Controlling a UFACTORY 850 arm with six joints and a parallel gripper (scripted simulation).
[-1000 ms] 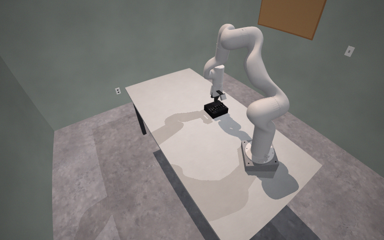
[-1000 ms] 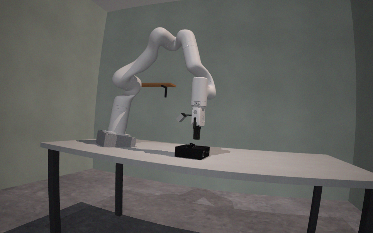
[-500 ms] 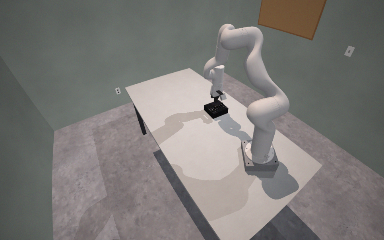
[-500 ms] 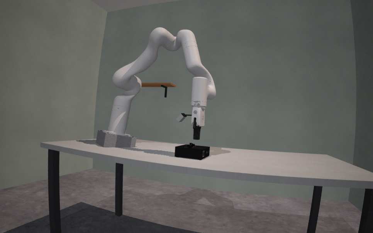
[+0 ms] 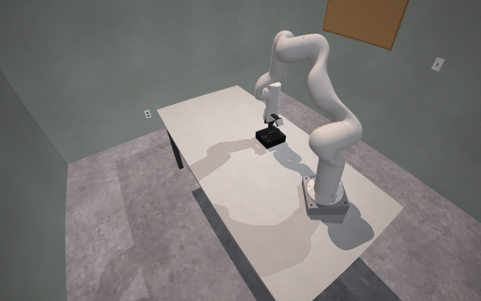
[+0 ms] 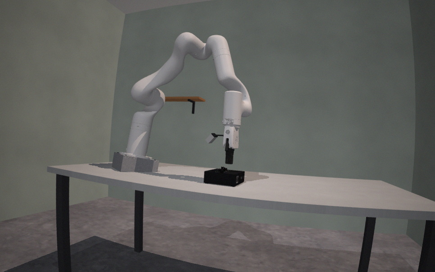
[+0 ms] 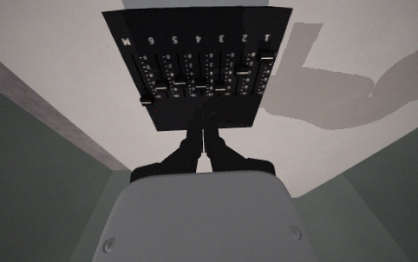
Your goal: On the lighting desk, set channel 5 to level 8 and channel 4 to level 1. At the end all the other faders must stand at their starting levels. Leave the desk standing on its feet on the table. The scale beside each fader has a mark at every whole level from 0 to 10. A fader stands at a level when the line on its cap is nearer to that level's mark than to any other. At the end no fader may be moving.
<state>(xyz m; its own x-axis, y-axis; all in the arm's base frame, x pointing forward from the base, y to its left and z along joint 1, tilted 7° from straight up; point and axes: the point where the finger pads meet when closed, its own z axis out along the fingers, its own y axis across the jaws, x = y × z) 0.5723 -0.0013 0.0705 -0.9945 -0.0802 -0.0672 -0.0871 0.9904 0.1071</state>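
The channel 4 fader cap is 3 cm behind my hand and 5 cm below it. Also, from my hand: channel 1 fader cap: 6 cm behind, 6 cm to the left, 5 cm below; then channel 5 fader cap: 3 cm behind, 2 cm to the right, 5 cm below.
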